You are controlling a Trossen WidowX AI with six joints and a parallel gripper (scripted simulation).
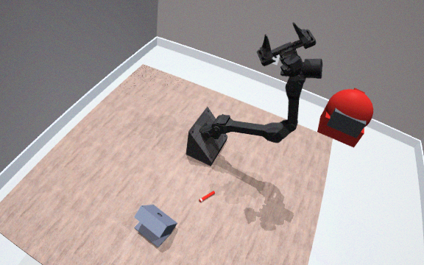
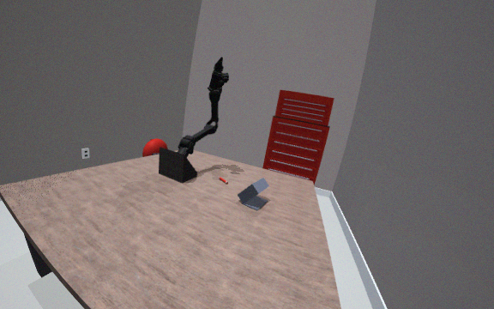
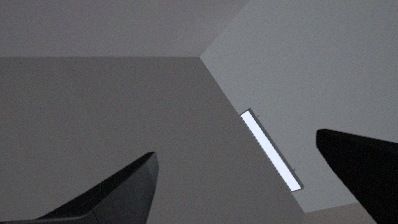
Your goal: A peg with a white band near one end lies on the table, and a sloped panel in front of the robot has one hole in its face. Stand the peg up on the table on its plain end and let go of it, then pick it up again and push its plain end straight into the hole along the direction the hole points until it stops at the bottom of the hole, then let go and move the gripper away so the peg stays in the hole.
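The red peg is 19 cm ahead of my gripper tip, 5 cm to the right of it and 75 cm below it. The rest, counted from my gripper tip: sloped panel (42 cm ahead, 14 cm to the right, 70 cm below).
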